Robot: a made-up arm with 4 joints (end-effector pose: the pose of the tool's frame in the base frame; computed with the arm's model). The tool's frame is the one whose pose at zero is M. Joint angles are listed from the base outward.
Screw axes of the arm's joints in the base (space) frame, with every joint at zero. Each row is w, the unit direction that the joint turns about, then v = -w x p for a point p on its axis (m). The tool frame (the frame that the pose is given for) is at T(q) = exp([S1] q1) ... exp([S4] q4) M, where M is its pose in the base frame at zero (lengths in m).
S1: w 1 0 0 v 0.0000 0.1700 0.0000
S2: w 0 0 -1 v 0.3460 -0.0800 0.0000
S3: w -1 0 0 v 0.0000 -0.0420 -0.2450
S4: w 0 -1 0 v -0.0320 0.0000 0.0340
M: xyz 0.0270 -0.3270 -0.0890 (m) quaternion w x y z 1 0 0 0
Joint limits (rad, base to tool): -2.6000..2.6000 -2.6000..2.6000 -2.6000..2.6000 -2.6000..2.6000
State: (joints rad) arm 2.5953 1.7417 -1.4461 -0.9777
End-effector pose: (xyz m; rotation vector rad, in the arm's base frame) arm 0.1569 0.4779 0.1472 -2.0186 -0.5842 0.7305
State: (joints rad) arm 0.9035 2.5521 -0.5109 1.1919
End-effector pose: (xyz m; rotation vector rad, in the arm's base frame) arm -0.1542 -0.1224 -0.3111 -0.9898 0.0815 -2.3577
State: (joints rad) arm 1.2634 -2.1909 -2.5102 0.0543
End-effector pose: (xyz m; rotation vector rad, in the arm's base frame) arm -0.3413 -0.0503 -0.2310 -1.3218 -1.5205 -2.0646
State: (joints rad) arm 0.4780 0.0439 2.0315 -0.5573
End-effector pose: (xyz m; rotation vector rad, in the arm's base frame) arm -0.0125 -0.3173 0.0216 -1.5085 0.4854 -0.4475
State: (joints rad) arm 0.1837 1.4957 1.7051 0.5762
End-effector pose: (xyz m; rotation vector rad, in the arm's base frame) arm -0.0462 -0.4577 0.0495 -1.3499 0.8519 -0.5387
